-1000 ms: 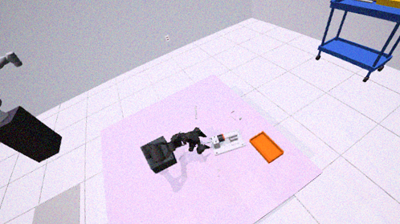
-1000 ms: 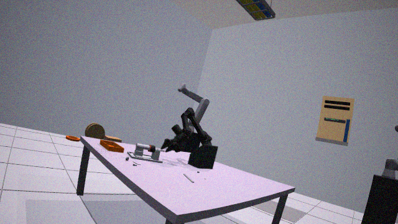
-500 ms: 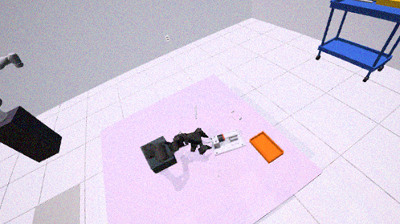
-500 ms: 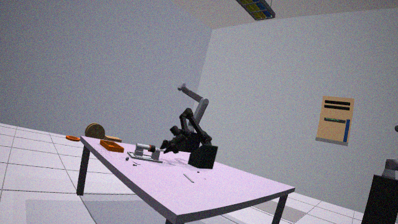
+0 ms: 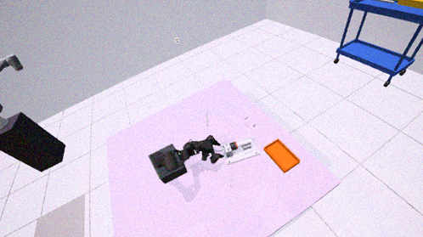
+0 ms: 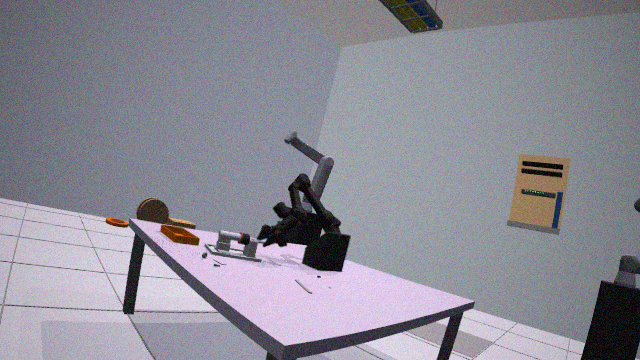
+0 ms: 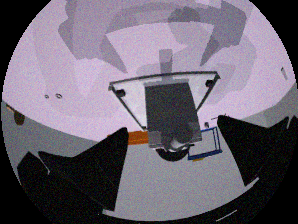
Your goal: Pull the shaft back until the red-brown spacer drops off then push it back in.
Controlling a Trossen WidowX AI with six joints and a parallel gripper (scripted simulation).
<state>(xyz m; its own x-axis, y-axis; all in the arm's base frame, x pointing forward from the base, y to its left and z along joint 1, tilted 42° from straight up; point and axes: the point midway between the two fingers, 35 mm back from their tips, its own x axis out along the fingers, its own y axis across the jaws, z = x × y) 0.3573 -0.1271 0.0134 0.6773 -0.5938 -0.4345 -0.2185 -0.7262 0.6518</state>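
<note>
My gripper tip is 6 cm short of the shaft, 1 cm to the left of it and 1 cm below it. From my gripper tip the other things lie so: orange tray: 31 cm ahead, 21 cm to the right, 6 cm below.
</note>
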